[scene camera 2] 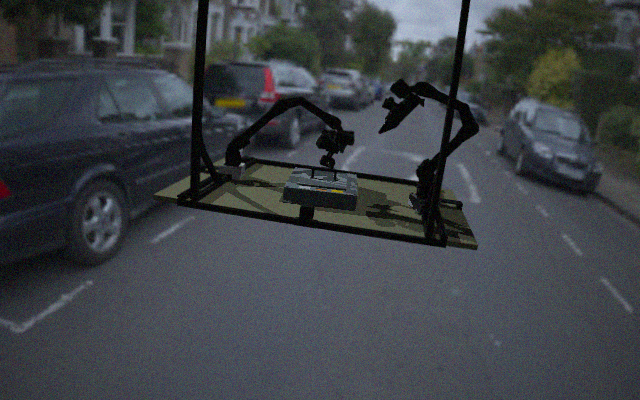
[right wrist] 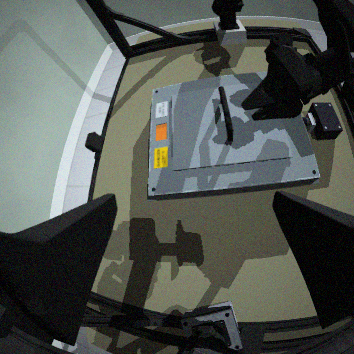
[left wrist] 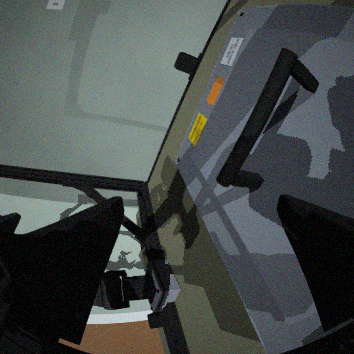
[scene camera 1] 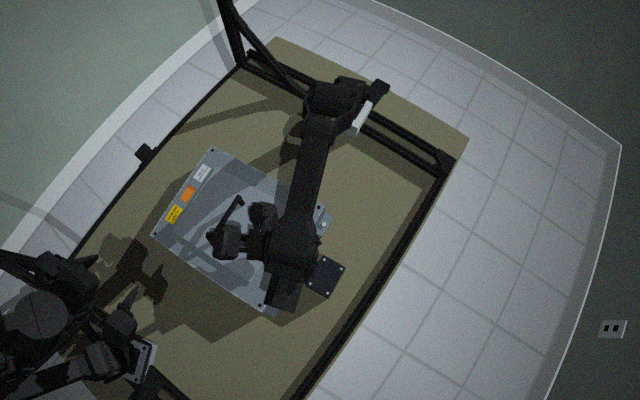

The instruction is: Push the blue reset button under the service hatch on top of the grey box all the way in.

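Observation:
The grey box [scene camera 1: 235, 167] [scene camera 2: 320, 198] [left wrist: 265, 25] [right wrist: 240, 183] lies on the table. Its service hatch [right wrist: 197, 142] looks flat and closed, with a black bar handle [scene camera 1: 229, 212] [left wrist: 256, 117] [right wrist: 226, 115] standing on it. The blue reset button does not show in any view. My left gripper [scene camera 1: 232, 222] [scene camera 2: 327, 161] [left wrist: 203, 204] [right wrist: 247, 113] is open and empty, above the hatch; in the right wrist view its fingertips are just right of the handle. My right gripper [scene camera 1: 116, 273] [scene camera 2: 381, 132] [right wrist: 197, 200] is open and empty, held high, away from the box.
A small black box [scene camera 1: 326, 276] [right wrist: 327, 120] with screws sits beside the grey box. White, orange [right wrist: 161, 132] and yellow [right wrist: 160, 157] labels line the grey box's edge. A black frame [scene camera 1: 415, 150] with tall posts [scene camera 2: 199, 100] borders the table.

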